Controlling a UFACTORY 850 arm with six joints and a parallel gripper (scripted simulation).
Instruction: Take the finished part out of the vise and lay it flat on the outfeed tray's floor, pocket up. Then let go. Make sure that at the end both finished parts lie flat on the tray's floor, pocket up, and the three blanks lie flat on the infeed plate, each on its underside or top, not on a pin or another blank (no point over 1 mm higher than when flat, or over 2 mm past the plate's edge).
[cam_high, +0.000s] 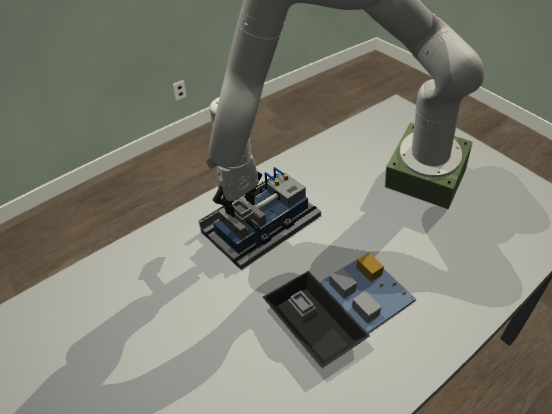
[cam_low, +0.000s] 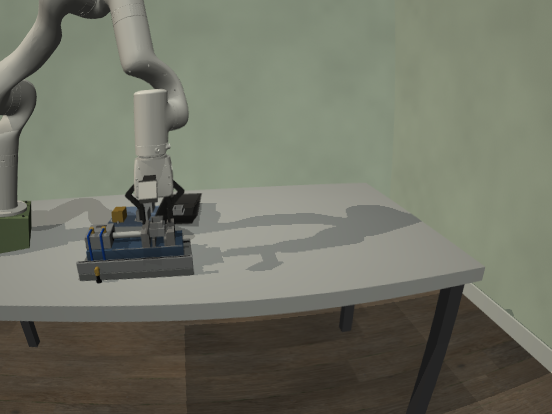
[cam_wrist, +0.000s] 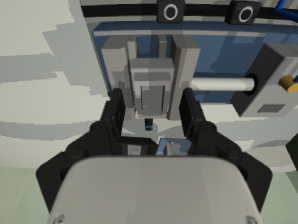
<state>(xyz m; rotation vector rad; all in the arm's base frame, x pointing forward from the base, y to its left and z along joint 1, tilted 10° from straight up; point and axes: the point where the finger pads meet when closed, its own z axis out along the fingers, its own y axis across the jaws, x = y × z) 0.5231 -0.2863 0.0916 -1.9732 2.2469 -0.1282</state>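
Right now my hand is 6 cm past the vise, 1 cm to the right of it and 9 cm above it. From my hand the other things lie so: brass block (11 cm behind, 35 cm to the left, 10 cm below); blue plate (6 cm behind, 38 cm to the left, 12 cm below).
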